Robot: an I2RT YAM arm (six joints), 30 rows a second.
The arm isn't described. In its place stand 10 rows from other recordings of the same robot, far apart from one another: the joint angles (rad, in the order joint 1, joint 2, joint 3, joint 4, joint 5, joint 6), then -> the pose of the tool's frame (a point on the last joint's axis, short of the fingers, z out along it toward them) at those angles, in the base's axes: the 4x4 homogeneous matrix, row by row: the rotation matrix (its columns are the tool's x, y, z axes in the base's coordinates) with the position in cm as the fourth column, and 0 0 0 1 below.
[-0.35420 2.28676 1.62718 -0.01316 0.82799 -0.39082] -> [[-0.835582 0.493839 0.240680 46.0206], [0.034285 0.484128 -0.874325 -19.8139], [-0.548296 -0.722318 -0.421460 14.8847], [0 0 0 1]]
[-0.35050 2.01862 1.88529 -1.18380 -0.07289 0.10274] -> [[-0.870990 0.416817 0.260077 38.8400], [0.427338 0.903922 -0.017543 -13.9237], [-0.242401 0.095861 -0.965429 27.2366], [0 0 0 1]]
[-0.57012 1.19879 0.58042 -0.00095 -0.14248 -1.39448] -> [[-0.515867 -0.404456 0.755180 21.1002], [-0.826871 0.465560 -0.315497 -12.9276], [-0.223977 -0.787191 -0.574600 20.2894], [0 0 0 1]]
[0.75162 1.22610 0.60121 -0.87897 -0.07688 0.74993] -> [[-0.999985 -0.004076 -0.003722 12.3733], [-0.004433 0.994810 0.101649 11.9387], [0.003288 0.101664 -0.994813 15.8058], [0 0 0 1]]
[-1.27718 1.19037 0.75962 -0.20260 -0.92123 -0.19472] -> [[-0.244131 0.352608 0.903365 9.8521], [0.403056 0.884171 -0.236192 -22.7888], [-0.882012 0.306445 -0.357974 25.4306], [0 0 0 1]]
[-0.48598 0.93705 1.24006 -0.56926 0.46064 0.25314] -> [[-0.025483 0.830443 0.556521 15.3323], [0.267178 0.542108 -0.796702 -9.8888], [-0.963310 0.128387 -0.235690 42.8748], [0 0 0 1]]
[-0.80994 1.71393 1.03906 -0.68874 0.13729 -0.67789] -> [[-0.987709 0.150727 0.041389 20.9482], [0.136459 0.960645 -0.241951 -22.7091], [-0.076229 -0.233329 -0.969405 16.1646], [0 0 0 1]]
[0.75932 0.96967 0.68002 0.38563 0.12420 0.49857] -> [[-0.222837 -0.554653 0.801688 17.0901], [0.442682 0.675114 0.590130 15.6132], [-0.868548 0.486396 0.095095 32.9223], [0 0 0 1]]
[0.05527 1.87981 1.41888 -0.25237 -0.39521 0.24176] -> [[-0.716136 -0.175328 0.675581 42.5801], [0.181674 0.887746 0.422968 3.7285], [-0.673902 0.425638 -0.603894 23.9845], [0 0 0 1]]
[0.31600 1.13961 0.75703 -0.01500 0.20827 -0.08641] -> [[-0.356042 -0.154153 0.921668 24.9118], [-0.205246 0.975116 0.083806 7.3707], [-0.911651 -0.159330 -0.378821 27.5400], [0 0 0 1]]
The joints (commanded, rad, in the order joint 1, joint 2, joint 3, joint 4, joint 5, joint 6), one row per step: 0.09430 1.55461 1.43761 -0.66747 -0.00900 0.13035; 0.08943 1.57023 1.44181 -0.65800 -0.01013 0.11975; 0.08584 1.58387 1.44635 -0.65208 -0.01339 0.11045; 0.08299 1.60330 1.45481 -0.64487 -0.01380 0.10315; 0.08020 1.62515 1.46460 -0.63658 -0.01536 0.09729; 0.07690 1.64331 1.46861 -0.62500 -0.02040 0.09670; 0.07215 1.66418 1.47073 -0.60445 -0.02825 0.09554; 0.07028 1.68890 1.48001 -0.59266 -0.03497 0.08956; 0.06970 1.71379 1.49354 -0.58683 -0.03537 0.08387; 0.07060 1.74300 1.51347 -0.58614 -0.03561 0.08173; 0.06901 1.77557 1.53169 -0.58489 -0.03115 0.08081; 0.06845 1.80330 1.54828 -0.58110 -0.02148 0.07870; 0.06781 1.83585 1.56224 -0.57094 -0.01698 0.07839; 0.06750 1.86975 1.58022 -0.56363 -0.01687 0.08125; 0.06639 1.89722 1.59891 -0.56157 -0.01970 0.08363; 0.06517 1.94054 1.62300 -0.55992 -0.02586 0.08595; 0.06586 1.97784 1.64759 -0.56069 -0.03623 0.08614
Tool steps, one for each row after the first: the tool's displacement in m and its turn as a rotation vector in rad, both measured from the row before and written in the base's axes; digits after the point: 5 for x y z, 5 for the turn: 0.00444 -0.00124 -0.00298 -0.00684 0.00123 0.00342; 0.00369 -0.00082 -0.00255 -0.00450 0.00269 0.00530; 0.00517 -0.00056 -0.00316 -0.00513 0.00324 0.00263; 0.00579 -0.00048 -0.00357 -0.00328 0.00343 0.00249; 0.00491 -0.00064 -0.00406 0.00299 0.00280 0.00064; 0.00599 -0.00104 -0.00504 0.00494 -0.00146 0.00156; 0.00637 -0.00001 -0.00485 0.00041 0.00350 0.00710; 0.00615 0.00022 -0.00414 -0.00402 0.00506 0.00379; 0.00693 0.00085 -0.00420 -0.00189 0.00840 0.00262; 0.00745 -0.00027 -0.00621 -0.00480 0.01277 -0.00395; 0.00655 -0.00012 -0.00495 -0.00905 0.00669 -0.00551; 0.00754 0.00009 -0.00742 -0.00412 0.00816 -0.00341; 0.00771 0.00039 -0.00713 0.00122 0.00876 -0.00253; 0.00624 0.00005 -0.00492 0.00324 0.00700 -0.00105; 0.00895 0.00028 -0.00998 0.00503 0.01800 0.00099; 0.00763 0.00118 -0.00785 0.00724 0.01399 0.00712
